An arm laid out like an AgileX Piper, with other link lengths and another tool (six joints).
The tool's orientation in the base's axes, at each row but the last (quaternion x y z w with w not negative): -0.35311 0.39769 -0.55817 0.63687; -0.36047 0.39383 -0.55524 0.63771; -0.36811 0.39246 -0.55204 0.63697; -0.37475 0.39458 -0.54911 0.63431; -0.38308 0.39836 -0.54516 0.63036; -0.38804 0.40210 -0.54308 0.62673; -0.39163 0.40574 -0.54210 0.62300; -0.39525 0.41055 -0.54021 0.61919; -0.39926 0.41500 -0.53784 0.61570
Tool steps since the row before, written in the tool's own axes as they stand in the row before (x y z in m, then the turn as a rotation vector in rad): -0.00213 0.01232 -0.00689 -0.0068 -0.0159 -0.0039; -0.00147 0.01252 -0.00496 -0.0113 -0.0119 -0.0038; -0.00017 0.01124 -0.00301 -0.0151 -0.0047 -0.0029; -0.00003 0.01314 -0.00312 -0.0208 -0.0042 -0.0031; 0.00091 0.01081 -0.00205 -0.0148 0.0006 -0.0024; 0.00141 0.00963 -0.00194 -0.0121 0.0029 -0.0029; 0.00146 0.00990 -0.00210 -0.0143 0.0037 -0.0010; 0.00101 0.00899 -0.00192 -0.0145 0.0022 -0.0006; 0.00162 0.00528 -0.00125 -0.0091 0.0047 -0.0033
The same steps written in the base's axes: -0.00104 0.00364 -0.01376 -0.0108 0.0047 0.0133; 0.00073 0.00289 -0.01321 -0.0093 0.0097 0.0102; 0.00191 0.00140 -0.01139 -0.0058 0.0143 0.0044; 0.00242 0.00142 -0.01321 -0.0063 0.0200 0.0044; 0.00232 0.00021 -0.01079 -0.0033 0.0146 -0.0002; 0.00188 -0.00045 -0.00973 -0.0027 0.0122 -0.0028; 0.00171 -0.00051 -0.01007 -0.0008 0.0145 -0.0026; 0.00138 -0.00016 -0.00914 -0.0010 0.0146 -0.0011; 0.00070 -0.00112 -0.00551 -0.0022 0.0094 -0.0048
